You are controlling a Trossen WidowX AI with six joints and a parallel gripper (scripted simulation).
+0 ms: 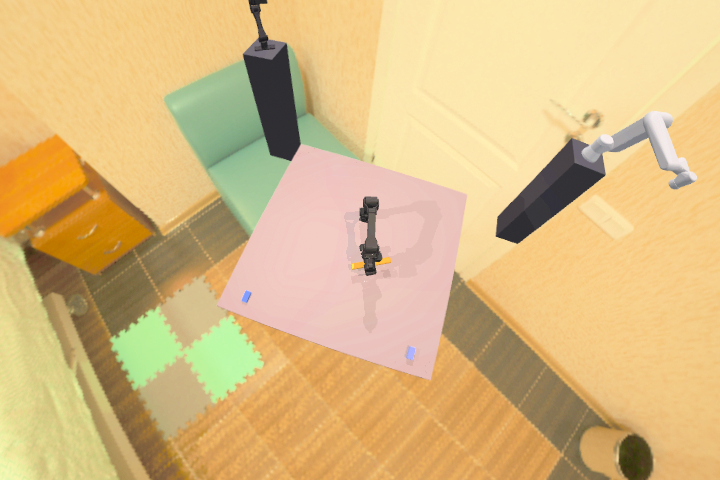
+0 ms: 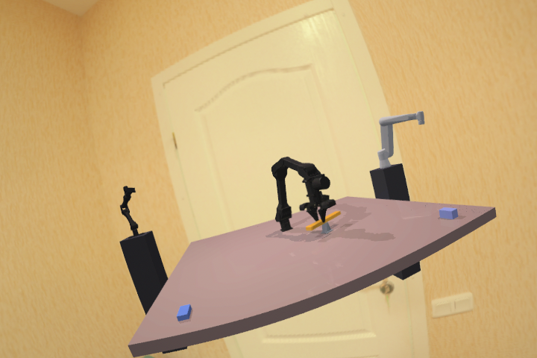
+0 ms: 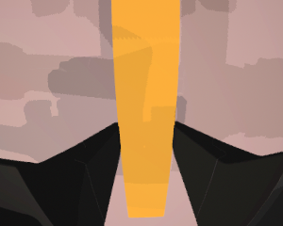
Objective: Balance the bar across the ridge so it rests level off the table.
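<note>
My gripper tip is now 20 mm to the right of the yellow bar and 10 mm past it.
</note>
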